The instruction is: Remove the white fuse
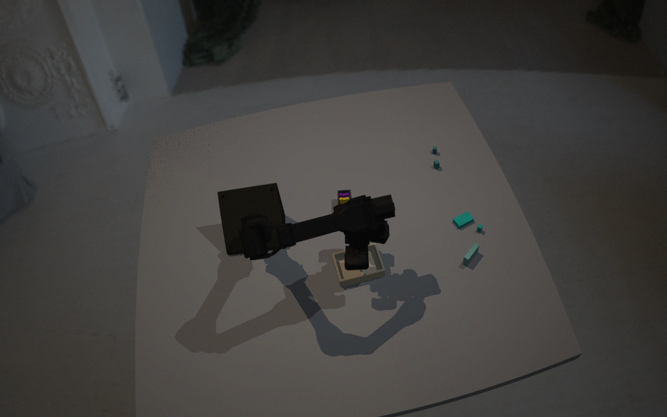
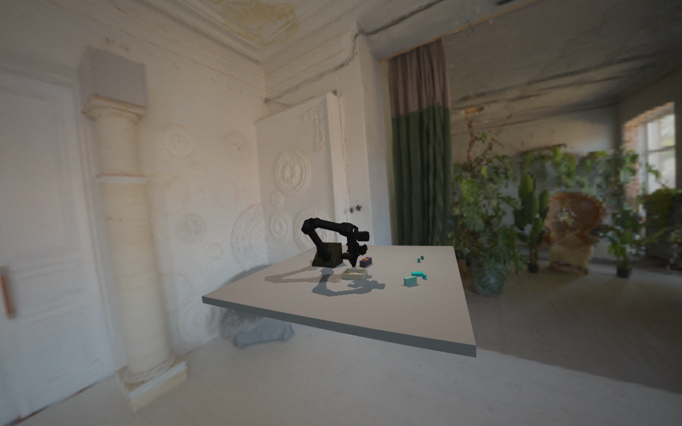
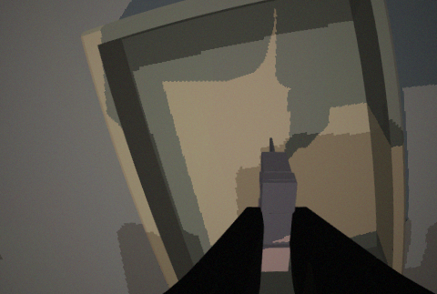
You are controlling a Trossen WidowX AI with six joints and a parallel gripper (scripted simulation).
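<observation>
My gripper tip is now 1 cm above the white fuse. The rest, counted from my gripper tip: beige tray: 5 cm below; blue fuse: 19 cm to the left, 3 cm below; red fuse: 20 cm to the left, 3 cm below.
</observation>
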